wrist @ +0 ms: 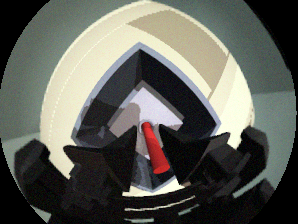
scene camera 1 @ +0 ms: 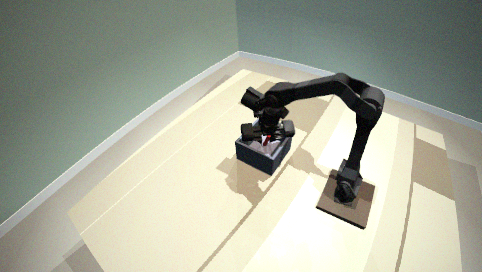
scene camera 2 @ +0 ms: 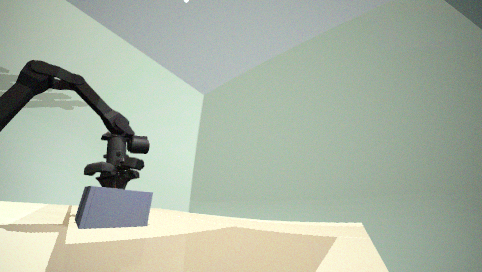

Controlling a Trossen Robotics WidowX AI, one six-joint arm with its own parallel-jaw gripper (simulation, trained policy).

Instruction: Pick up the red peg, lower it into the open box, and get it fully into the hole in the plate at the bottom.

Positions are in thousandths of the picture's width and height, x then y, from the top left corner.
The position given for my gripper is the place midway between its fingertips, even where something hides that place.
In view: my gripper (scene camera 2: 240,737), a blue box (scene camera 1: 528,583) and a plate (wrist: 485,480).
My gripper also shows in the wrist view (wrist: 495,569) and in scene camera 1 (scene camera 1: 551,524). Scene camera 2 misses the plate, which is hidden by the blue box.
